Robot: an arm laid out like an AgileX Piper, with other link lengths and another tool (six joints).
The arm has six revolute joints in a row. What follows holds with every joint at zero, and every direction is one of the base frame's.
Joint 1 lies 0.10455 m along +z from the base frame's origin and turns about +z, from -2.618 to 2.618 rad.
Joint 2 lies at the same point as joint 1 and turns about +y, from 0 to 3.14 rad.
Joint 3 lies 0.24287 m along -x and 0.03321 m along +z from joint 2 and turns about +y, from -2.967 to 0 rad.
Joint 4 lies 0.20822 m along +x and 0.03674 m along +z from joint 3 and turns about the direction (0.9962, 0, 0.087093), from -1.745 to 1.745 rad.
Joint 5 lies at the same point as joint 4 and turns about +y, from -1.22 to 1.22 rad.
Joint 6 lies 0.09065 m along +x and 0.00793 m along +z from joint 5 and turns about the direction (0.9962, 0, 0.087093), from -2.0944 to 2.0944 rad.
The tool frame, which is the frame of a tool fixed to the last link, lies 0.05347 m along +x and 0.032 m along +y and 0.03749 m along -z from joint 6; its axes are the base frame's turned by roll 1.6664, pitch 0.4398 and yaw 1.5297 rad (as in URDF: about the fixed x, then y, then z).
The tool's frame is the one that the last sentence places.
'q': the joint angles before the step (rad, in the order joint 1, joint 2, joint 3, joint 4, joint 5, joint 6). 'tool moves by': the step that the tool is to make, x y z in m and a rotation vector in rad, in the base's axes. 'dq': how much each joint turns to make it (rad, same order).
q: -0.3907, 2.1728, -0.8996, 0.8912, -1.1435, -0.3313
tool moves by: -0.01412, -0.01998, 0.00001, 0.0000, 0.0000, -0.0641
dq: -0.0641, 0.0000, -0.0001, 0.0000, 0.0000, -0.0001
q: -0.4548, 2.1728, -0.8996, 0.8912, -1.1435, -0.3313
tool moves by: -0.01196, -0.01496, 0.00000, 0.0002, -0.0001, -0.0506
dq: -0.0500, -0.0001, 0.0000, 0.0007, 0.0000, -0.0001
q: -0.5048, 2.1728, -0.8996, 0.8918, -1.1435, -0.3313
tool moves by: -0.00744, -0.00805, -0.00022, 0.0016, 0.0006, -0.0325
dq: -0.0271, 0.0000, 0.0000, 0.0062, 0.0000, -0.0019
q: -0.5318, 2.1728, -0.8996, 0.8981, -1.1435, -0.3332
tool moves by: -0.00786, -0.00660, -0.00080, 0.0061, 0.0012, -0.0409
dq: -0.0208, 0.0000, -0.0001, 0.0228, 0.0000, -0.0059
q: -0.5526, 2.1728, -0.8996, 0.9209, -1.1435, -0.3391
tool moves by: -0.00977, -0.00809, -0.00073, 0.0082, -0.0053, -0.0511
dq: -0.0271, 0.0000, -0.0001, 0.0259, 0.0000, 0.0000
